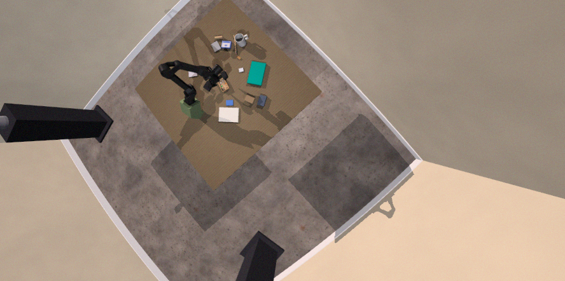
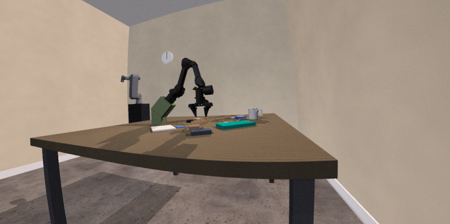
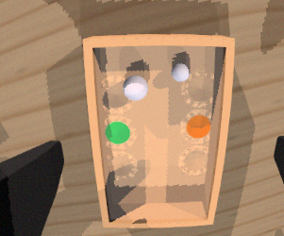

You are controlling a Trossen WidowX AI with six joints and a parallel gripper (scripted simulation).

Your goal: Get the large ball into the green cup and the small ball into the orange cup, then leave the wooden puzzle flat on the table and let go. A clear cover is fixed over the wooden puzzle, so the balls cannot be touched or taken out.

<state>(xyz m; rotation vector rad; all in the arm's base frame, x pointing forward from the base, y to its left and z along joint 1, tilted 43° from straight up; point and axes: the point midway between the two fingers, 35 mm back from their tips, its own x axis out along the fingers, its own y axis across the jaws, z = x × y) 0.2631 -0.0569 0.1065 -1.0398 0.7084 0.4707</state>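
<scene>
The wooden puzzle is 80 mm below my hand, 10 mm to the right of it and 10 mm behind it. Also, from my hand: black block (120 mm behind, 100 mm to the left, 70 mm below); then blue block (150 mm to the right, 100 mm behind, 80 mm below); then white pad (210 mm to the right, 190 mm behind, 80 mm below).
</scene>
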